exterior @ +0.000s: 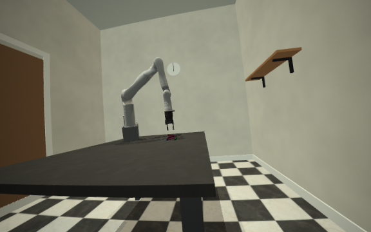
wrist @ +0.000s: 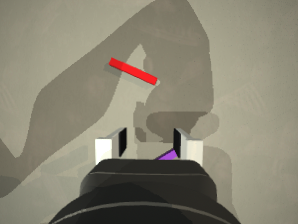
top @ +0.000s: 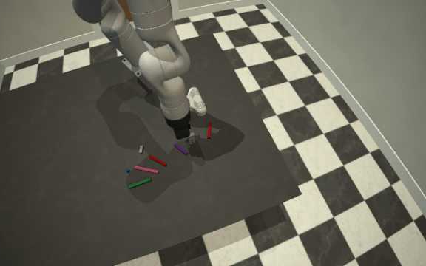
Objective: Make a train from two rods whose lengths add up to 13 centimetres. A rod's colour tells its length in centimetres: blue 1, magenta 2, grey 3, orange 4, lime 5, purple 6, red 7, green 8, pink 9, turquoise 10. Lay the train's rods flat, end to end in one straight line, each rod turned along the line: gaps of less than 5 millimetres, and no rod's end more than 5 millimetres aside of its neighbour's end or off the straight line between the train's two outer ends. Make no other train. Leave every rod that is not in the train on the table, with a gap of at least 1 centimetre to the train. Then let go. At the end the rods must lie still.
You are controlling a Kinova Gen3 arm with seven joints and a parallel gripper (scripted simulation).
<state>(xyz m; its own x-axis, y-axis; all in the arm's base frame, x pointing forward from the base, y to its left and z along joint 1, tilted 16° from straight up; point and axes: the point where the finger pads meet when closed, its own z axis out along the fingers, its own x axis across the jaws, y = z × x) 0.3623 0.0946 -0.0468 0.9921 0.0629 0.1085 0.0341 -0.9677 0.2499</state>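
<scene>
The purple rod lies 2 cm ahead of my hand, 4 cm to the right of it and 7 cm below it. Round my hand: green rod: 10 cm ahead, 22 cm to the right, 7 cm below; then short grey rod: 3 cm behind, 19 cm to the right, 7 cm below; then pink rod: 6 cm ahead, 18 cm to the right, 7 cm below.
</scene>
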